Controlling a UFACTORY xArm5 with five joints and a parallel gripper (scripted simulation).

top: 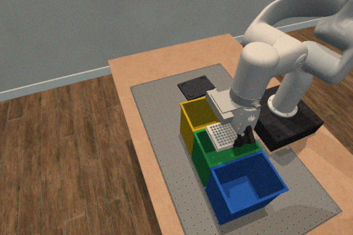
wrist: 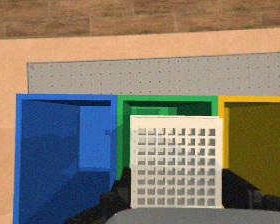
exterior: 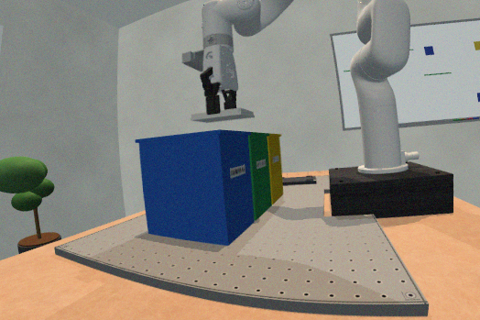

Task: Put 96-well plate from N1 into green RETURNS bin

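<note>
Right now the green bin is 15 cm below my hand. Also, from my hand: yellow bin 3 cm behind, 13 cm to the right, 15 cm below; blue bin 3 cm ahead, 13 cm to the left, 15 cm below; white 96-well plate 1 cm below.
</note>
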